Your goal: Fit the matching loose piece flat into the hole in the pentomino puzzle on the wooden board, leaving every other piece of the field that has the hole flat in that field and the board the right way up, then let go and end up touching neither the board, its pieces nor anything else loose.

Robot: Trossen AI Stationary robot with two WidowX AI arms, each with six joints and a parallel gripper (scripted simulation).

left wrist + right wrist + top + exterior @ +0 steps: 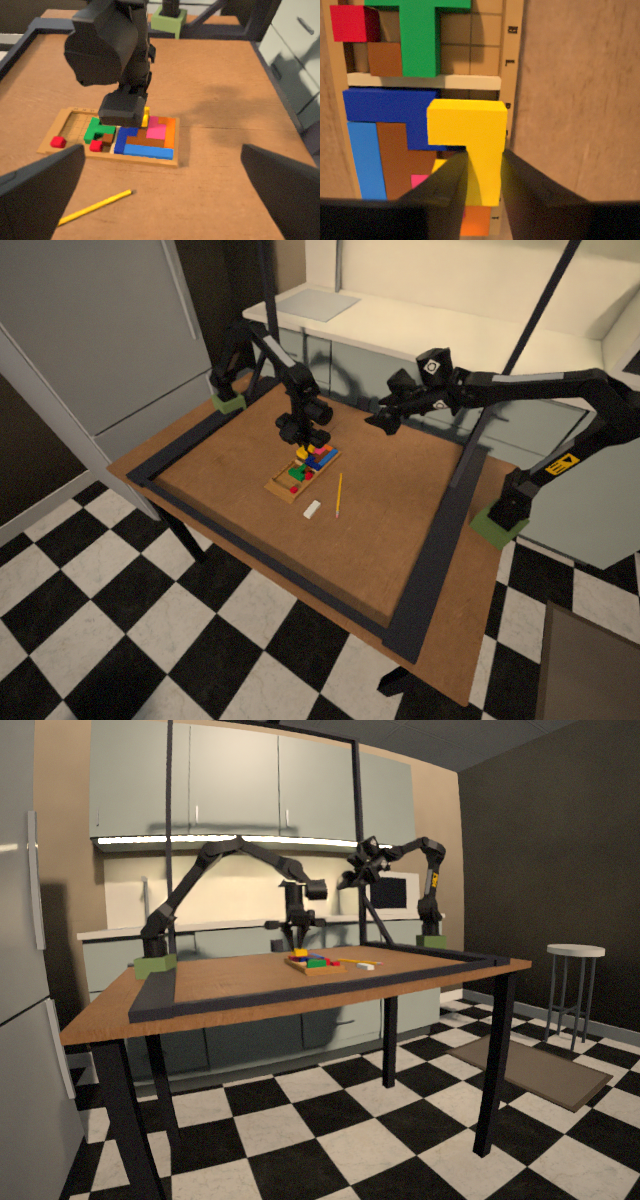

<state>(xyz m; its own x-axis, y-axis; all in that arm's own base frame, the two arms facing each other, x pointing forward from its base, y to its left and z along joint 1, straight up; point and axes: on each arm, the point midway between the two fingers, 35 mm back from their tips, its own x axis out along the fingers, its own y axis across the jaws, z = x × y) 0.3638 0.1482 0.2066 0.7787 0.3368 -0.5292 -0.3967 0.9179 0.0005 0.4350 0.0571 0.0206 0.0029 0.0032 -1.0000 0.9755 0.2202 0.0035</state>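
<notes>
My right hand is 7 cm short of the green piece, 7 cm above it and 3 cm to the right of it. From my right hand the other things lie so: yellow pencil (19 cm to the left, 8 cm below, 7 cm ahead); then white eraser (17 cm ahead, 15 cm to the left, 7 cm below); then yellow piece (4 cm below, 1 cm to the left).
</notes>
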